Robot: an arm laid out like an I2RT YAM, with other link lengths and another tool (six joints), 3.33 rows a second.
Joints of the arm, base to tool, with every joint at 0 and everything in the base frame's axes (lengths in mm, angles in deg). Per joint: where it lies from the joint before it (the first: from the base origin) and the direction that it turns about. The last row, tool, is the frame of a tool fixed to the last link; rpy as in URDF.
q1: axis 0 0 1 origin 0.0 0.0 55.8
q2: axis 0 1 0 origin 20.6 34.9 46.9
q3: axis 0 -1 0 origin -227.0 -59.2 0.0
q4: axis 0 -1 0 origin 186.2 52.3 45.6
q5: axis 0 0 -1 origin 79.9 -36.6 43.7
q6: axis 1 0 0 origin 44.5 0.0 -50.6
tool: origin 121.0 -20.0 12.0 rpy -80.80 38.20 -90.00
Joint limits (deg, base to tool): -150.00..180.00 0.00..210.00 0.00..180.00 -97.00..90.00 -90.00..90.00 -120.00..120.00
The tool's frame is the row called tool.
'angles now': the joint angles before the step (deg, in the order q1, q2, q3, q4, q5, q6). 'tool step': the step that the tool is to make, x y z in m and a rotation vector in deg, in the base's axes. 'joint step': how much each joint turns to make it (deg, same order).
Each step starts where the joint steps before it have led.
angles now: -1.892, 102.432, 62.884, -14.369, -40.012, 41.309
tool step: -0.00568, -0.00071, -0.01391, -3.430, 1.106, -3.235
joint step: 2.281, -1.192, -4.217, 3.765, 6.049, 2.989
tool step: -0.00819, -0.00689, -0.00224, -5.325, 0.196, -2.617
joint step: 1.928, -3.074, -2.321, -0.809, 6.981, 0.524
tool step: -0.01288, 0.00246, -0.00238, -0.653, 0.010, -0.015
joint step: 1.021, -2.871, -3.950, 1.254, 1.143, 0.489
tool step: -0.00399, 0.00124, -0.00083, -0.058, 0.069, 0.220
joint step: 0.288, -0.765, -1.067, 0.240, 0.084, 0.024
